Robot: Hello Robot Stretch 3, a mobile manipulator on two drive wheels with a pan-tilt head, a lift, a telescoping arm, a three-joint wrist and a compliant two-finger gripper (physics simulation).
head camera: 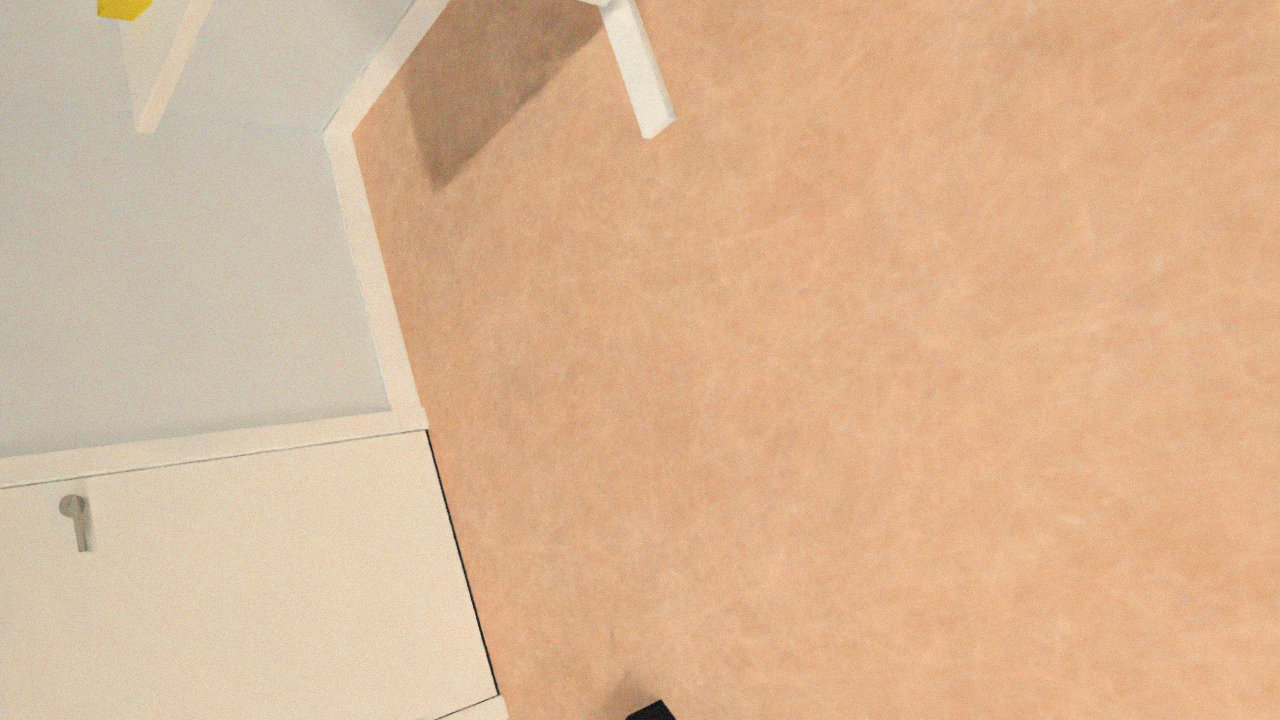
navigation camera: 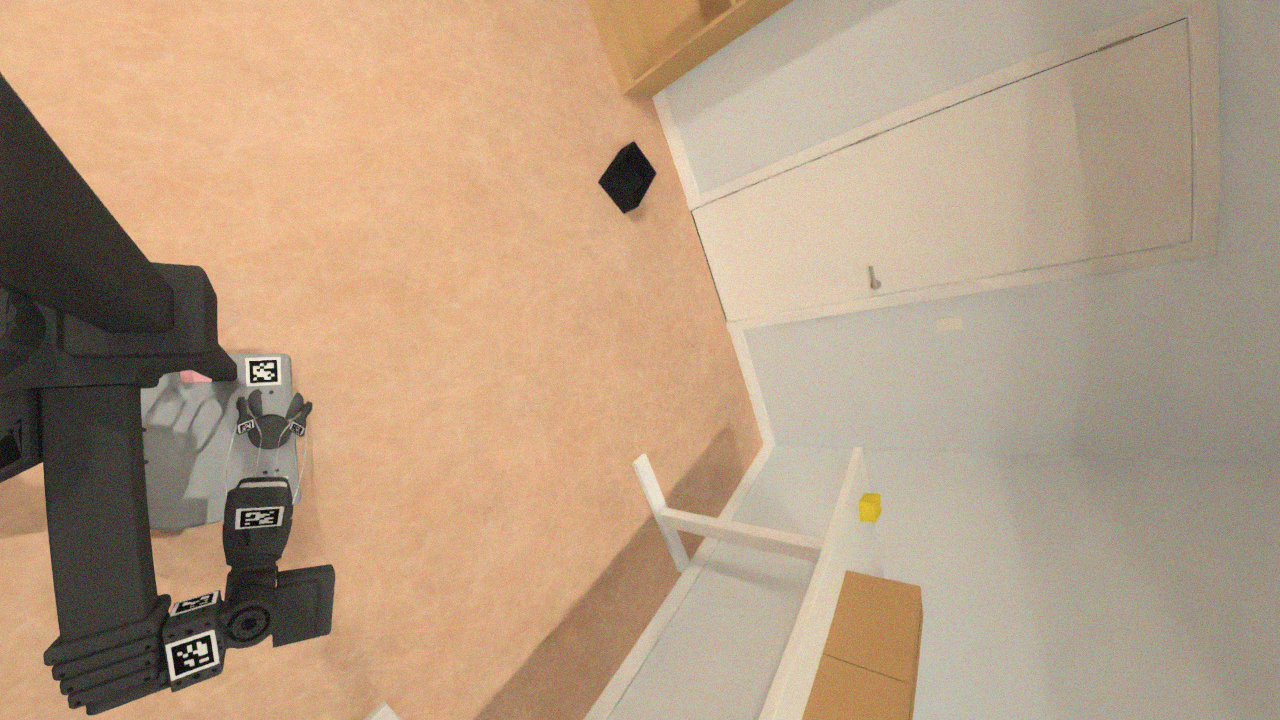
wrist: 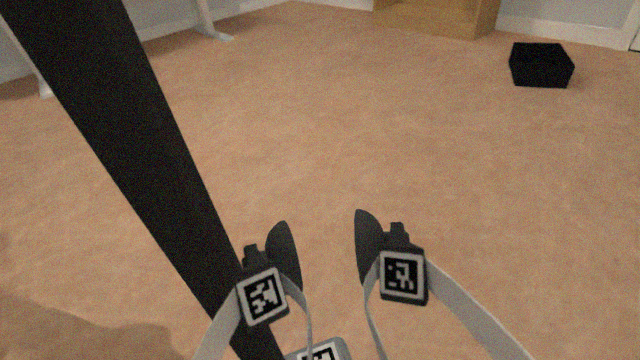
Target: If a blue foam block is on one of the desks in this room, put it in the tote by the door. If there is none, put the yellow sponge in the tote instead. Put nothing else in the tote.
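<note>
A yellow block-like thing [head camera: 124, 8] [navigation camera: 870, 507], which may be the sponge, sits on the end of a white desk [navigation camera: 845, 501], beside a brown box unit. The black tote [head camera: 651, 711] [navigation camera: 627, 177] [wrist: 541, 66] stands on the floor near the cream door [head camera: 232, 582] [navigation camera: 948, 179]; its inside is too dark to tell. My gripper [navigation camera: 273, 402] [wrist: 324, 240] is open, with bare floor showing between the fingers, far from both the yellow thing and the tote. No blue foam block shows in these views.
The brown box unit [navigation camera: 868, 635] stands on the desk. A wooden shelf unit [navigation camera: 689, 53] [wrist: 425, 25] stands against the wall beyond the tote. White desk feet [head camera: 640, 71] [navigation camera: 660, 501] [wrist: 215, 32] reach out over the floor. My dark mast [wrist: 145, 160] crosses the wrist view.
</note>
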